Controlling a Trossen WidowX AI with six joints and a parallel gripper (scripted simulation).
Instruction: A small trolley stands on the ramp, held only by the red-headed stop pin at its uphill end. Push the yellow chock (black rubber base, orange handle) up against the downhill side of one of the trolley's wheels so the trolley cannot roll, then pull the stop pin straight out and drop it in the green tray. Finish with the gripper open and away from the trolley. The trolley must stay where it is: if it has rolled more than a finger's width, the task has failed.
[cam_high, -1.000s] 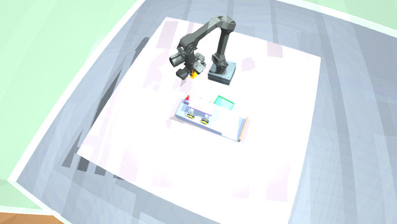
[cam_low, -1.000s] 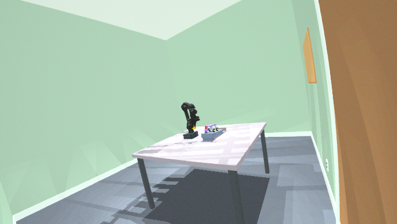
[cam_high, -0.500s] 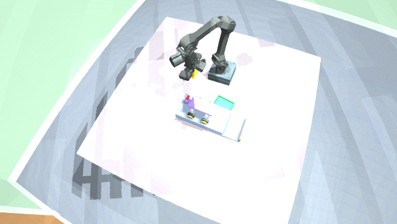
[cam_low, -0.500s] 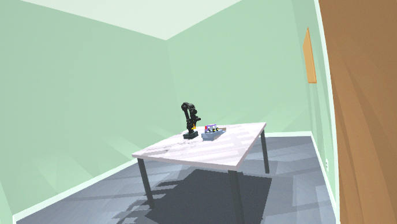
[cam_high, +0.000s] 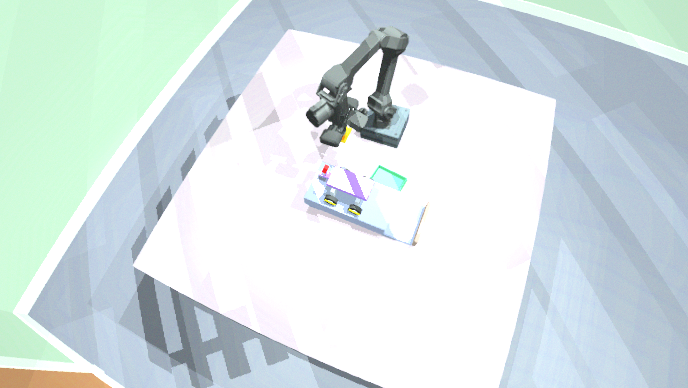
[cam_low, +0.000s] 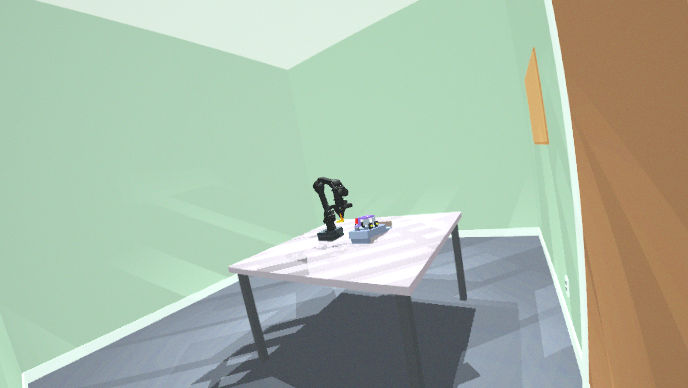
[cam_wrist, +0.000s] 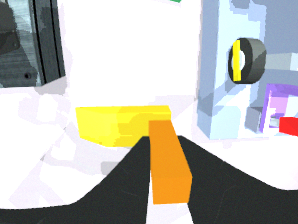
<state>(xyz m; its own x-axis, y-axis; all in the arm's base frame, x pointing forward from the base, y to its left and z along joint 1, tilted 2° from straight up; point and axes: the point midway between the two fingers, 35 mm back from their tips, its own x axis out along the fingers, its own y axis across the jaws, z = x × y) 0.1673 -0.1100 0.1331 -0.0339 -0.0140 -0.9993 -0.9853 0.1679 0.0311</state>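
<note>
My gripper tip is 120 mm short of the red-headed stop pin, 30 mm to the left of it and 50 mm above it. From my gripper tip the other things lie so: pale blue ramp: 160 mm ahead, 60 mm to the left, 130 mm below; purple trolley: 160 mm ahead, 60 mm to the left, 60 mm below; yellow chock: 20 mm behind, 10 mm below.
</note>
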